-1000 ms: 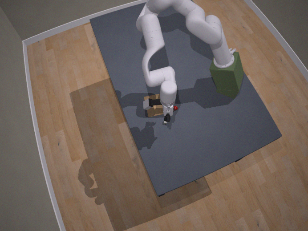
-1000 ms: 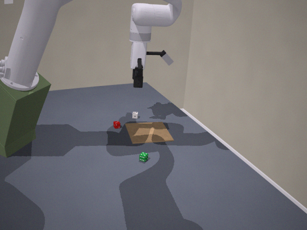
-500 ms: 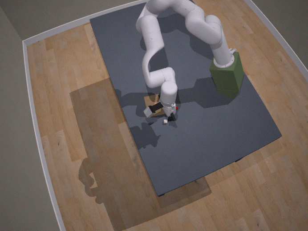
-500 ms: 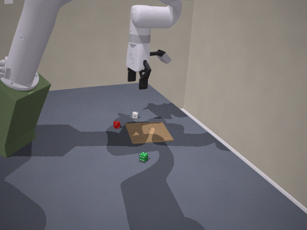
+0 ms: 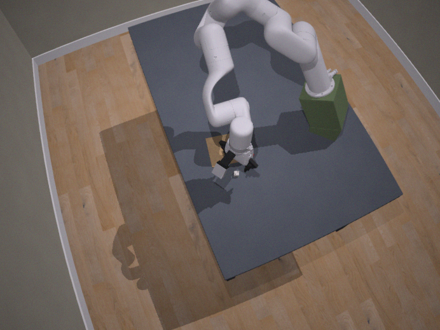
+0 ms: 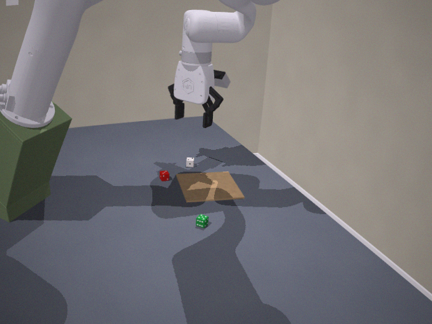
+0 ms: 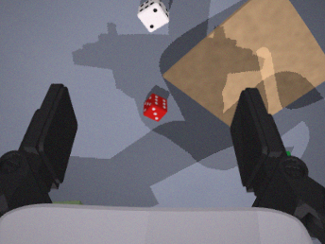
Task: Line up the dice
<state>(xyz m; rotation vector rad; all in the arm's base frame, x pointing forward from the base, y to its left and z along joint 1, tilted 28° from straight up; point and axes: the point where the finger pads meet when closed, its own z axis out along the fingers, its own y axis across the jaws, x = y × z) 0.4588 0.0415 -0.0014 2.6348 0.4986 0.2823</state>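
Now: hand 120 mm above the white die. From my hand the other things lie so: mat: 30 mm behind, 120 mm to the right, 130 mm below; red die: 100 mm behind, 40 mm to the right, 120 mm below; green die: 140 mm behind, 260 mm to the right, 120 mm below.
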